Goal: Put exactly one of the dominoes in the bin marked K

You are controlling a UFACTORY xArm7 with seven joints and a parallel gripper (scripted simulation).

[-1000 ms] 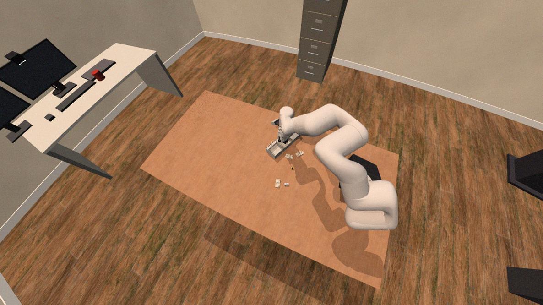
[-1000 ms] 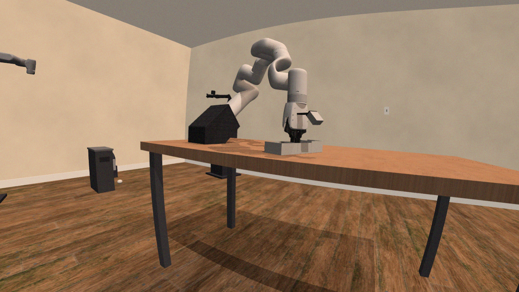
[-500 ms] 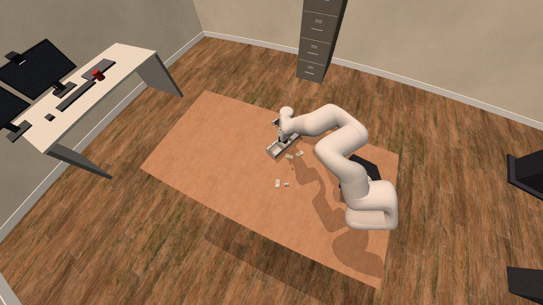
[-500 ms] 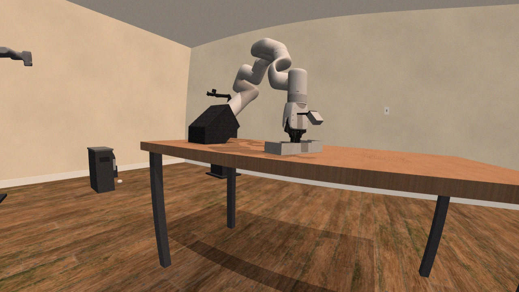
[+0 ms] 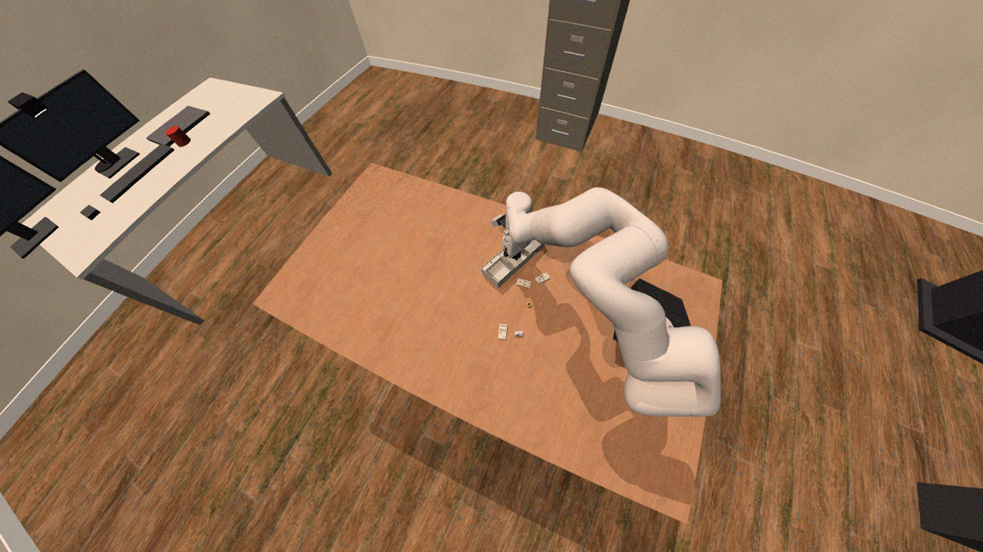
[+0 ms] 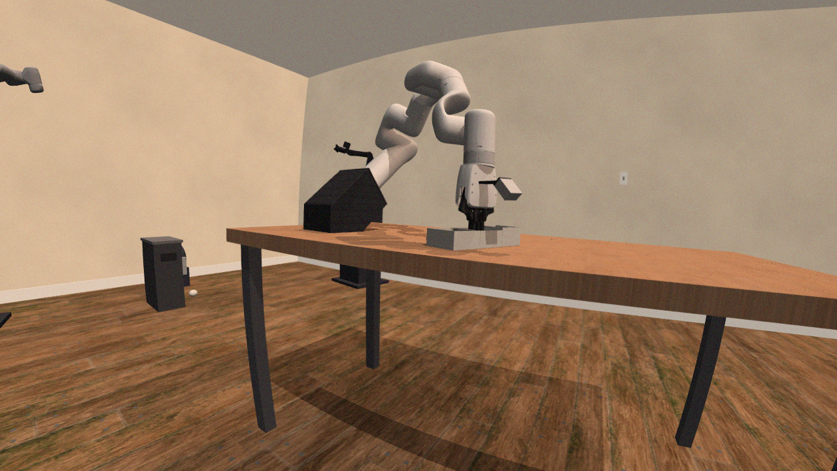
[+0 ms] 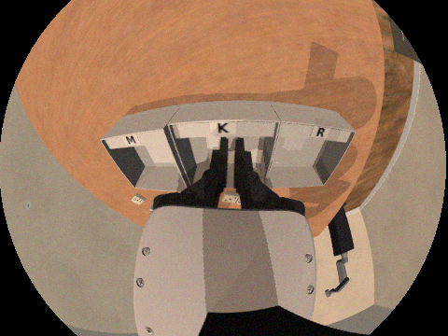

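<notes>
The domino is 8 cm behind my hand, 7 cm to the left of it and 3 cm below it. From my hand the other things lie so: grey piece (23 cm to the left, 17 cm behind, 3 cm below); ring (14 cm behind, 13 cm to the left, 3 cm below).
</notes>
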